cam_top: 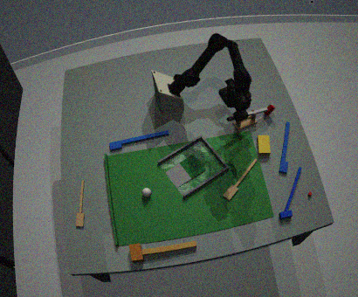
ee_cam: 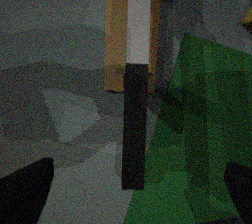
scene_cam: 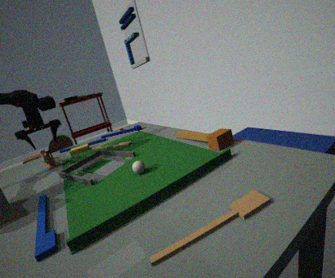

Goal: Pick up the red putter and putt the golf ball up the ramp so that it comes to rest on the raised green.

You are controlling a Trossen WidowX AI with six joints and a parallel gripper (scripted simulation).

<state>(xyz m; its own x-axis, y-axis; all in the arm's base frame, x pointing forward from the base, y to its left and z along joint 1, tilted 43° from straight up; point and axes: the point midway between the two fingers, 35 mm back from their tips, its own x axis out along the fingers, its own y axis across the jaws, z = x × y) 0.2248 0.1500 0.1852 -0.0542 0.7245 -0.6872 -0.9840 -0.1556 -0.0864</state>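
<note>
Now: gripper tip 20 mm past the small wooden gate, 80 mm to the right of it and 90 mm above it. The rest, counted from my gripper tip: yellow block 150 mm ahead, 120 mm to the left, 110 mm below; green mat 250 mm ahead, 290 mm to the right, 120 mm below; red putter 30 mm behind, 120 mm to the left, 60 mm below.
</note>
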